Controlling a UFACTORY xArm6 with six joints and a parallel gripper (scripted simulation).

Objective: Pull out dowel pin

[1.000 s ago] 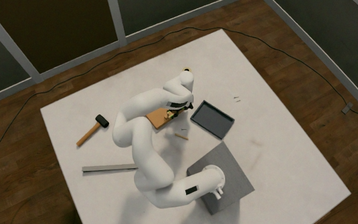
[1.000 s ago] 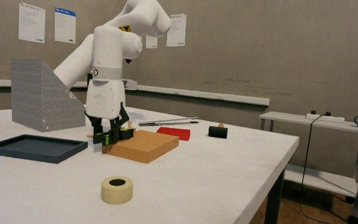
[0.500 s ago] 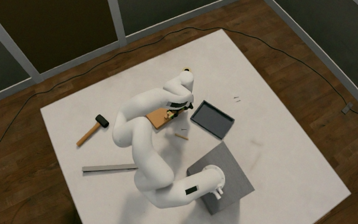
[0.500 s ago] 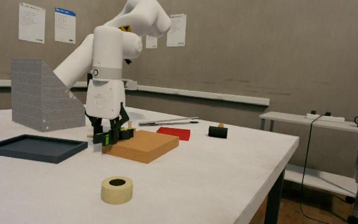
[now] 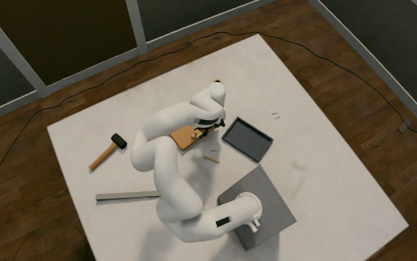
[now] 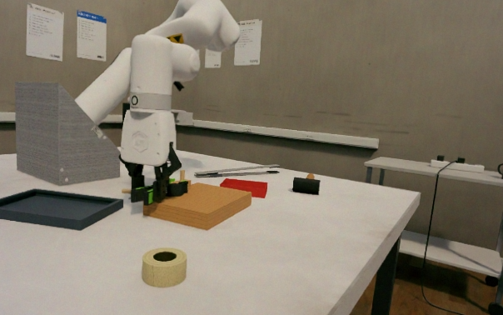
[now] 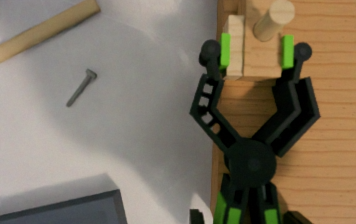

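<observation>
Right now my hand is 10 mm past the dowel pin and 110 mm to the right of it. Round my hand: loose dowel: 150 mm behind, 100 mm to the left, 50 mm below; small wooden block: 10 mm behind, 110 mm to the left, 20 mm below; dark tray: 150 mm behind, 110 mm to the right, 50 mm below.
</observation>
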